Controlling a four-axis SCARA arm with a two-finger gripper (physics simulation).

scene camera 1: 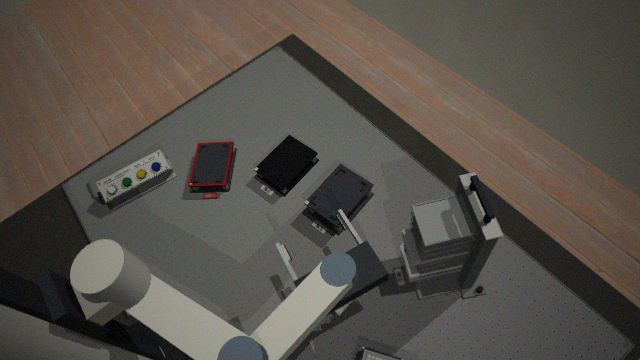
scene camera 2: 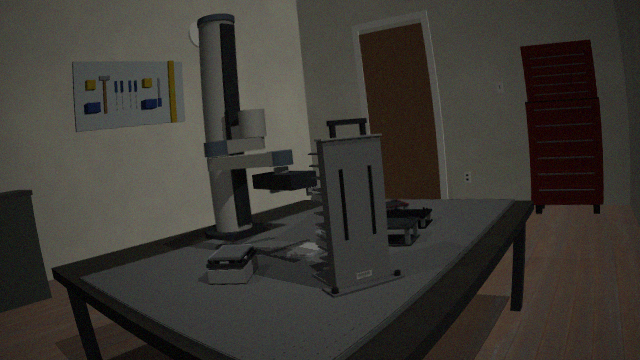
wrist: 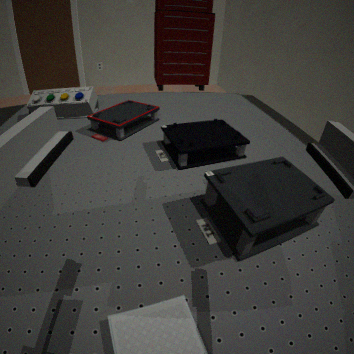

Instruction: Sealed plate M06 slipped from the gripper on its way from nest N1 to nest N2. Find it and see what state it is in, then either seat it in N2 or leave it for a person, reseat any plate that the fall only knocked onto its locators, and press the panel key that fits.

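Places are measured from the arm's base along level axes (x ahead, y right, z down), in metres.
Pixels of known places: gripper, fingertip midpoint: (scene camera 1: 309, 227) (wrist: 193, 123); arm's base, link origin: (scene camera 2: 235, 232).
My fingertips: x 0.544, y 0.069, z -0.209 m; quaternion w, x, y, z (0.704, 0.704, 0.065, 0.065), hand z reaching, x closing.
For each thing: its top centre in the pictures, then the offset to it from my fingertips. "*": a spot on its surface instead.
- pale sealed plate, top centre: (scene camera 2: 308, 248) dx -0.028, dy +0.085, dz +0.182 m
- Nest N1, top centre: (wrist: 272, 182) (scene camera 1: 338, 192) (scene camera 2: 389, 220) dx +0.151, dy -0.093, dz +0.131 m
- nest N2, top centre: (wrist: 204, 128) (scene camera 1: 284, 159) (scene camera 2: 406, 210) dx +0.109, dy -0.301, dz +0.143 m
- key panel, top centre: (scene camera 1: 129, 169) (wrist: 59, 89) dx -0.283, dy -0.593, dz +0.113 m
- red-rimmed nest, top centre: (wrist: 123, 108) (scene camera 1: 210, 162) (scene camera 2: 384, 203) dx -0.070, dy -0.462, dz +0.150 m
- light box, surface spot: (scene camera 2: 230, 275) * dx -0.023, dy +0.398, dz +0.171 m
A pale sealed plate (wrist: 155, 327) (scene camera 2: 307, 246) lies flat on the table; no label on it is readable. Its near part is cut off in the wrist view, and the arm hides most of it in scene camera 1. Nest N1 (scene camera 1: 340, 195) (wrist: 270, 195), dark grey, and nest N2 (scene camera 1: 286, 164) (wrist: 205, 135), black, show no plate on top. My gripper (scene camera 1: 311, 229) (wrist: 193, 123) is open and empty, above the table between the plate and N1. The key panel (scene camera 1: 131, 168) (wrist: 75, 108) has white, green, yellow and blue keys.
A red-rimmed nest (scene camera 1: 212, 164) (wrist: 125, 113) stands between N2 and the panel. A tall rack (scene camera 1: 477, 257) (scene camera 2: 357, 210) with stacked plates stands beside the gripper. A light box (scene camera 2: 230, 275) with a dark-edged item on top stands at the near left in scene camera 2.
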